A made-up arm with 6 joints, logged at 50 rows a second.
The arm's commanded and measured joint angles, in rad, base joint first. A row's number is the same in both.
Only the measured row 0 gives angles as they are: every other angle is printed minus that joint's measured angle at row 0.
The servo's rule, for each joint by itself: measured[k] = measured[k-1] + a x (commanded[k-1-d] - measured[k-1]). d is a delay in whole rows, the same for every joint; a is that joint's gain. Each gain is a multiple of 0.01, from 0.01 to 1. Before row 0 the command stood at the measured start. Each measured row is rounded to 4 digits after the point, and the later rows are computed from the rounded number. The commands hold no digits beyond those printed.
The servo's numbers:
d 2
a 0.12 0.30 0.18 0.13 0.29 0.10
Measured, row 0:
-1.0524, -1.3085, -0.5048, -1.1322, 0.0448, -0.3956
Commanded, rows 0 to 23:
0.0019, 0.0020, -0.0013, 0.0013, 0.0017, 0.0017
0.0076, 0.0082, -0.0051, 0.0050, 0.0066, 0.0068
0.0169, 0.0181, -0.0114, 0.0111, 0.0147, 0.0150
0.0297, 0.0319, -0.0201, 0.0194, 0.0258, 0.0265
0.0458, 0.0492, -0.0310, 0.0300, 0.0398, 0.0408
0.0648, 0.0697, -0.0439, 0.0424, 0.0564, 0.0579
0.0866, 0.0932, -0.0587, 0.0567, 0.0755, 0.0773
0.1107, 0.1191, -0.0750, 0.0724, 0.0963, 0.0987
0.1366, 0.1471, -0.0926, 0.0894, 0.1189, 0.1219
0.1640, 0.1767, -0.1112, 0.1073, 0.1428, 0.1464
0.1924, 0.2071, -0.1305, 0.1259, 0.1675, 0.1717
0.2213, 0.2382, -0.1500, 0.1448, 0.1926, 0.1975
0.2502, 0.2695, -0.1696, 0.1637, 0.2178, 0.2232
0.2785, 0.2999, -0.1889, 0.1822, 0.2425, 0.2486
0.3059, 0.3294, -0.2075, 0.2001, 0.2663, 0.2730
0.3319, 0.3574, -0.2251, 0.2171, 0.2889, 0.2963
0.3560, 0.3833, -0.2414, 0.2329, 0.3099, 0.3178
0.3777, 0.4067, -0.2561, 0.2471, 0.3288, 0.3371
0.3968, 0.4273, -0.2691, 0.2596, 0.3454, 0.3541
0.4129, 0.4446, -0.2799, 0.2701, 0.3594, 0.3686
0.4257, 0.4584, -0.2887, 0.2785, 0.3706, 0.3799
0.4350, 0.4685, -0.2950, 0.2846, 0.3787, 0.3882
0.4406, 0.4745, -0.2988, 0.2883, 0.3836, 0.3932
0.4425, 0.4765, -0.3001, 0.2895, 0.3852, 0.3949
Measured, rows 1 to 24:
0.0000, 0.0000, 0.0000, 0.0000, 0.0000, 0.0000
0.0000, 0.0000, 0.0000, 0.0000, 0.0000, 0.0000
0.0002, 0.0006, -0.0002, 0.0002, 0.0005, 0.0002
0.0011, 0.0029, -0.0011, 0.0008, 0.0023, 0.0009
0.0030, 0.0075, -0.0030, 0.0021, 0.0059, 0.0023
0.0062, 0.0148, -0.0061, 0.0043, 0.0117, 0.0047
0.0110, 0.0251, -0.0106, 0.0076, 0.0198, 0.0083
0.0175, 0.0385, -0.0166, 0.0121, 0.0304, 0.0133
0.0258, 0.0549, -0.0242, 0.0179, 0.0435, 0.0197
0.0360, 0.0742, -0.0333, 0.0250, 0.0588, 0.0276
0.0481, 0.0961, -0.0440, 0.0334, 0.0762, 0.0370
0.0620, 0.1203, -0.0561, 0.0430, 0.0955, 0.0479
0.0776, 0.1463, -0.0695, 0.0538, 0.1164, 0.0603
0.0948, 0.1739, -0.0840, 0.0656, 0.1385, 0.0740
0.1134, 0.2026, -0.0994, 0.0784, 0.1615, 0.0889
0.1332, 0.2318, -0.1155, 0.0919, 0.1850, 0.1049
0.1539, 0.2611, -0.1321, 0.1060, 0.2086, 0.1217
0.1753, 0.2900, -0.1488, 0.1204, 0.2319, 0.1392
0.1970, 0.3180, -0.1655, 0.1350, 0.2545, 0.1571
0.2187, 0.3446, -0.1818, 0.1496, 0.2760, 0.1751
0.2401, 0.3694, -0.1975, 0.1639, 0.2961, 0.1930
0.2608, 0.3920, -0.2123, 0.1777, 0.3145, 0.2106
0.2806, 0.4119, -0.2261, 0.1908, 0.3308, 0.2275
0.2991, 0.4289, -0.2385, 0.2030, 0.3447, 0.2436

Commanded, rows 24 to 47:
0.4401, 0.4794, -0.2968, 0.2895, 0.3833, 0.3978
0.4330, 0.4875, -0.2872, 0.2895, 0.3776, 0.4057
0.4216, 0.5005, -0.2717, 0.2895, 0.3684, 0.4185
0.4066, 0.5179, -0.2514, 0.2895, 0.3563, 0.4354
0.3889, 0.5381, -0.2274, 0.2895, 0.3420, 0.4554
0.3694, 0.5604, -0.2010, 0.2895, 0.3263, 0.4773
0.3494, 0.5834, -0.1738, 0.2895, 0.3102, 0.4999
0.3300, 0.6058, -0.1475, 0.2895, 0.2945, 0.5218
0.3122, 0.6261, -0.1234, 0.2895, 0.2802, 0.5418
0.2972, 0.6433, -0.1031, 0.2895, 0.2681, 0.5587
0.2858, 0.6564, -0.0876, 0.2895, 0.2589, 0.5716
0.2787, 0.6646, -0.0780, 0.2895, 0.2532, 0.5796
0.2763, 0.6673, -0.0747, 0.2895, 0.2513, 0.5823
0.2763, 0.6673, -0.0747, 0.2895, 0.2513, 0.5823
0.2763, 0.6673, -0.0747, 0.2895, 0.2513, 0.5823
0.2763, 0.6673, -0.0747, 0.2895, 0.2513, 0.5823
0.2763, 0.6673, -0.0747, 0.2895, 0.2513, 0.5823
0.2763, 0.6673, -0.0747, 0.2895, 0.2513, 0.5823
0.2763, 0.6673, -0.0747, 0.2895, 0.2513, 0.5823
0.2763, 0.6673, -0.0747, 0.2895, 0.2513, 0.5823
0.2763, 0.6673, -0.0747, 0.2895, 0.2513, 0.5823
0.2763, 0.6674, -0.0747, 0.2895, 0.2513, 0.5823
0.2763, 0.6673, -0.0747, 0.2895, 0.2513, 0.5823
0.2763, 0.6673, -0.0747, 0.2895, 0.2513, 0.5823
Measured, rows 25 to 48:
0.3161, 0.4426, -0.2494, 0.2141, 0.3560, 0.2586
0.3313, 0.4528, -0.2585, 0.2239, 0.3645, 0.2722
0.3444, 0.4608, -0.2654, 0.2324, 0.3700, 0.2848
0.3550, 0.4688, -0.2693, 0.2398, 0.3722, 0.2969
0.3630, 0.4783, -0.2697, 0.2463, 0.3711, 0.3091
0.3682, 0.4902, -0.2664, 0.2519, 0.3668, 0.3217
0.3707, 0.5046, -0.2594, 0.2568, 0.3596, 0.3351
0.3705, 0.5213, -0.2489, 0.2611, 0.3499, 0.3493
0.3680, 0.5399, -0.2354, 0.2648, 0.3384, 0.3644
0.3634, 0.5597, -0.2196, 0.2680, 0.3257, 0.3801
0.3573, 0.5796, -0.2023, 0.2708, 0.3125, 0.3963
0.3501, 0.5987, -0.1844, 0.2732, 0.2996, 0.4125
0.3424, 0.6160, -0.1670, 0.2753, 0.2878, 0.4284
0.3348, 0.6306, -0.1510, 0.2771, 0.2778, 0.4435
0.3278, 0.6416, -0.1373, 0.2787, 0.2701, 0.4574
0.3216, 0.6493, -0.1260, 0.2801, 0.2646, 0.4699
0.3162, 0.6547, -0.1168, 0.2813, 0.2607, 0.4811
0.3114, 0.6585, -0.1092, 0.2824, 0.2580, 0.4912
0.3072, 0.6611, -0.1030, 0.2833, 0.2561, 0.5003
0.3035, 0.6630, -0.0979, 0.2841, 0.2547, 0.5085
0.3002, 0.6643, -0.0937, 0.2848, 0.2537, 0.5159
0.2973, 0.6652, -0.0903, 0.2854, 0.2530, 0.5225
0.2948, 0.6658, -0.0875, 0.2859, 0.2525, 0.5285
0.2926, 0.6663, -0.0852, 0.2864, 0.2522, 0.5339

